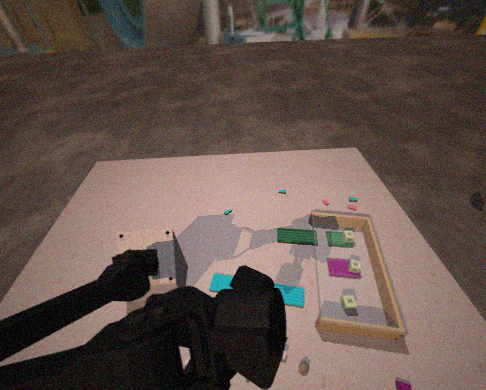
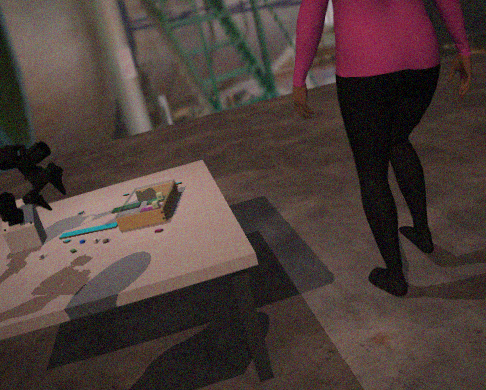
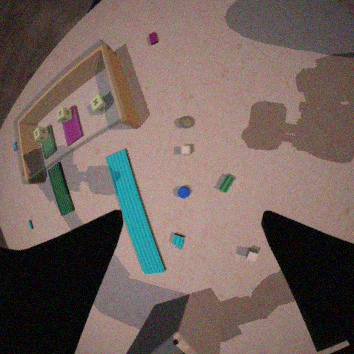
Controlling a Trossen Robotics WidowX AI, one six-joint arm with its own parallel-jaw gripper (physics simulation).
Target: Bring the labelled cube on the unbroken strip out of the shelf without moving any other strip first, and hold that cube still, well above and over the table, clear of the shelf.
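My gripper [image 2: 57, 200] [image 3: 193, 218] is open and empty, high above the table. The shelf [image 1: 360, 327] [image 2: 142, 221] [image 3: 120, 87] is low and wood-walled, with a clear top. A long cyan strip [image 1: 295, 295] [image 2: 90, 230] [image 3: 135, 212] lies wholly outside it. A pale cube [image 1: 348, 301] [image 3: 98, 102], its letter looking like H, sits inside, on no strip. A second cube [image 1: 354, 266] [image 3: 63, 114] is on a short magenta piece [image 1: 337, 267] [image 3: 73, 130]. A third cube [image 1: 348, 236] [image 3: 41, 133] is on a green piece [image 1: 335, 239] [image 3: 48, 146]; a dark green piece [image 1: 296, 236] [image 3: 61, 189] lies outside, apparently separated by a gap.
A blue ball [image 3: 184, 192], a green striped block [image 3: 226, 183], a small cyan block [image 3: 177, 240], a brownish round thing [image 1: 304, 366] [image 3: 187, 121] and a magenta block [image 1: 403, 384] [image 3: 153, 38] lie on the table. A white box [image 1: 130, 245] stands near the arm. A person [image 2: 387, 40] stands beyond the table.
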